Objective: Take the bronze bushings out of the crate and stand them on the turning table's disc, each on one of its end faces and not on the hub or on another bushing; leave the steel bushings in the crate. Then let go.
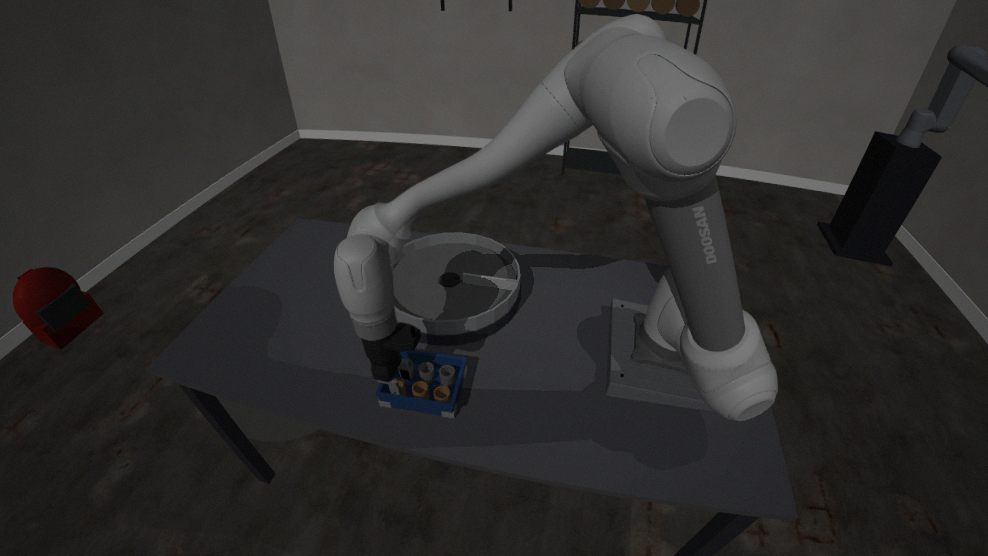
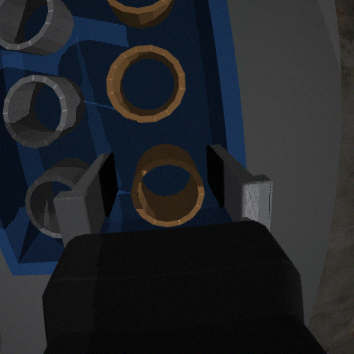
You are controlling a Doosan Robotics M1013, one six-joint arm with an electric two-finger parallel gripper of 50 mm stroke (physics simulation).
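Places are measured from the arm's base along level axes (x ahead, y left, z up), in millimetres.
Pixels of known places: gripper, fingertip midpoint: (image 1: 402, 387) (image 2: 160, 167); arm's base, link origin: (image 1: 664, 344).
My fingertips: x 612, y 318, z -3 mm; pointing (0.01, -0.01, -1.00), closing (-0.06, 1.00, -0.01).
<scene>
For each thing: its top centre in the pictures, then the offset to it from my fingertips. "*": a spot on its surface instead. Level surfaces: height alone.
- blue crate, top centre: (image 2: 81, 98) (image 1: 422, 375) 17 mm up, 40 mm back, 37 mm right
- end bronze bushing, top centre: (image 2: 167, 193) (image 1: 396, 384) 10 mm up, 11 mm ahead, 3 mm left
- middle bronze bushing, top centre: (image 2: 145, 83) (image 1: 419, 387) 10 mm up, 46 mm back, 7 mm right
- turning table's disc, top centre: (image 1: 449, 278) 28 mm up, 26 mm ahead, 387 mm right
- dark hub, top centre: (image 1: 449, 278) 28 mm up, 26 mm ahead, 387 mm right
- raised pale rim, surface spot: (image 1: 456, 323) * 48 mm up, 69 mm back, 199 mm right
- light bar, surface spot: (image 1: 490, 280) * 48 mm up, 101 mm back, 391 mm right
- grey table, surface height: 33 mm down
The blue crate (image 1: 418, 406) (image 2: 235, 100) holds three bronze and three steel bushings, all upright. My gripper (image 1: 400, 379) (image 2: 160, 167) is open, low at the crate's left end, its fingers on either side of the end bronze bushing (image 2: 167, 215), with a gap at each side. The middle bronze bushing (image 1: 420, 396) (image 2: 114, 85) and the far one (image 1: 442, 399) (image 2: 142, 16) stand beyond it. Steel bushings (image 1: 426, 377) (image 1: 447, 381) (image 2: 74, 107) form the other row; one (image 2: 34, 210) is partly hidden by a finger. The turning table's disc (image 1: 418, 276) has a dark hub (image 1: 450, 279); no bushing shows on its visible part.
A raised pale rim (image 1: 456, 323) surrounds the disc, and a light bar (image 1: 490, 280) runs from near the hub to the rim. The arm covers the disc's left edge. The robot's base plate (image 1: 621, 359) is on the right of the grey table (image 1: 545, 414).
</scene>
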